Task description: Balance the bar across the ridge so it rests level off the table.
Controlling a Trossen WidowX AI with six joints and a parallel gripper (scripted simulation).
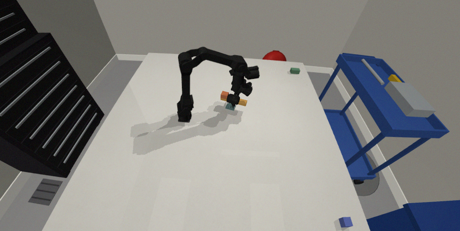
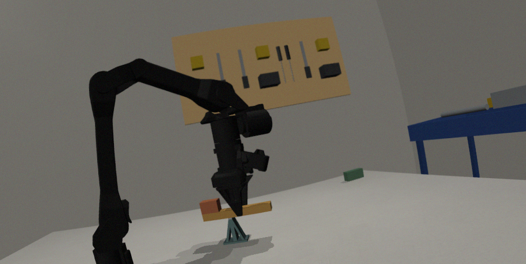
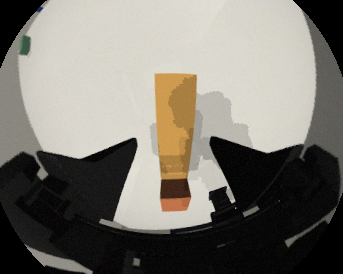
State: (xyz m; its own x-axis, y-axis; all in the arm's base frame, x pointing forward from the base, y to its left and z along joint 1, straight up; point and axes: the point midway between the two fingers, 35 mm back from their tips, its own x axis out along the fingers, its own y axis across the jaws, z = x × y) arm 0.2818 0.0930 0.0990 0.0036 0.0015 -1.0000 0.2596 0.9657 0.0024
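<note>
My gripper tip is 4 cm past the orange bar, 1 cm to the right of it and 1 cm below it. Also, from my gripper tip: green block 46 cm ahead, 41 cm to the left, 5 cm below; blue block 59 cm to the right, 46 cm ahead, 5 cm below.
</note>
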